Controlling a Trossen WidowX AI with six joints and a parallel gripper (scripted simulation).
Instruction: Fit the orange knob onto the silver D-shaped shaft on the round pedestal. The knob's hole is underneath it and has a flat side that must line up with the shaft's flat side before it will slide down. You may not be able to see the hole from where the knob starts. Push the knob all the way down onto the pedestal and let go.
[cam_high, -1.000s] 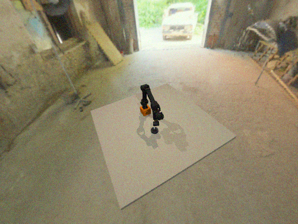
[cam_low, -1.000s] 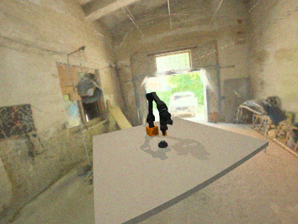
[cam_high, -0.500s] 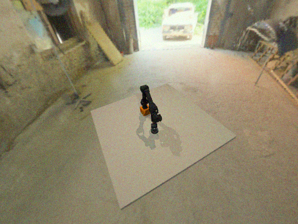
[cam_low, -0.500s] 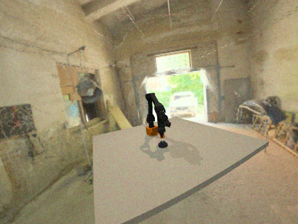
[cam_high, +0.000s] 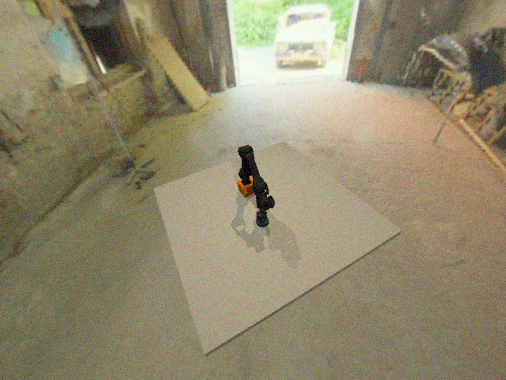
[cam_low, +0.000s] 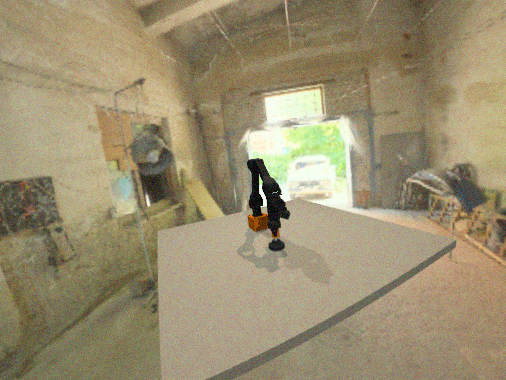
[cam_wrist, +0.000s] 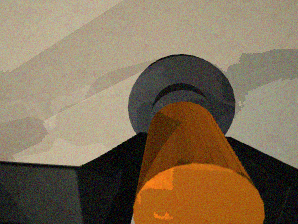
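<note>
Right now my gripper tip is 30 mm below the orange knob. Round my gripper tip: round black pedestal 40 mm below.
</note>
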